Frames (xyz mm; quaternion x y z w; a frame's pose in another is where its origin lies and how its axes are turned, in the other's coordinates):
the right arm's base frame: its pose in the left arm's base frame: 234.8 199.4 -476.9 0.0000 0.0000 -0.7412 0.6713
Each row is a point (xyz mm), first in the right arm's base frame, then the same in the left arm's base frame.
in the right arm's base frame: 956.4 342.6 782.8
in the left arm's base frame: 481.3 -786.2 305.9
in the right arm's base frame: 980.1 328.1 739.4
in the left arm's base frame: 464.5 -808.3 262.5
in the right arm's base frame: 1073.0 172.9 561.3
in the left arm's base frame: 300.9 -885.4 84.4
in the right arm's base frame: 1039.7 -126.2 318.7
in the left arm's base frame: 6.6 -822.8 -158.2
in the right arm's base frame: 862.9 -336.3 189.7
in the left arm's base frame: -185.1 -626.1 -287.2
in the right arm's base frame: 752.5 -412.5 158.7
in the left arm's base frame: -250.0 -508.7 -318.2
